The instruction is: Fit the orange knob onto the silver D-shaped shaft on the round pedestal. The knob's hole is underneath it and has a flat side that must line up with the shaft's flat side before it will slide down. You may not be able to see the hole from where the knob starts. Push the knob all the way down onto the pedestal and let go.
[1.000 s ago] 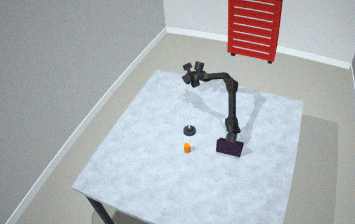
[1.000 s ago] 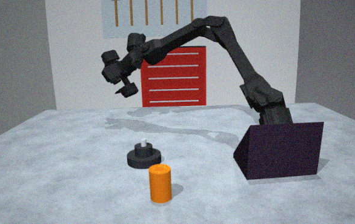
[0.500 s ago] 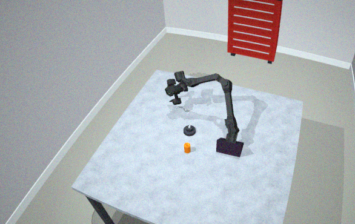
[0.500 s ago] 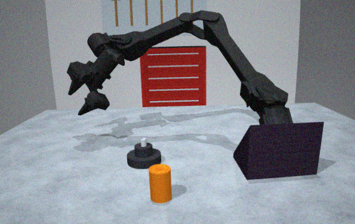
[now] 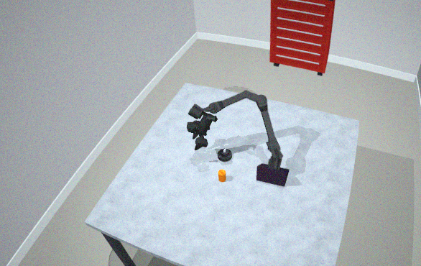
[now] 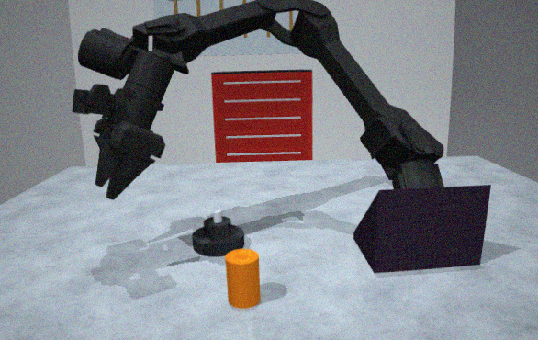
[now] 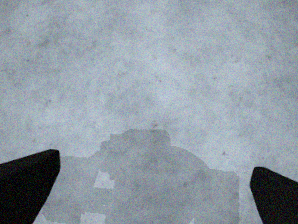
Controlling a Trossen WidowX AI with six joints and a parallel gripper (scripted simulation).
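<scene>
Now: the orange knob 19 cm behind my gripper tip, 11 cm to the left of it and 7 cm below it. The rest, counted from my gripper tip: round dark pedestal (16 cm behind, 6 cm to the right, 9 cm below).
</scene>
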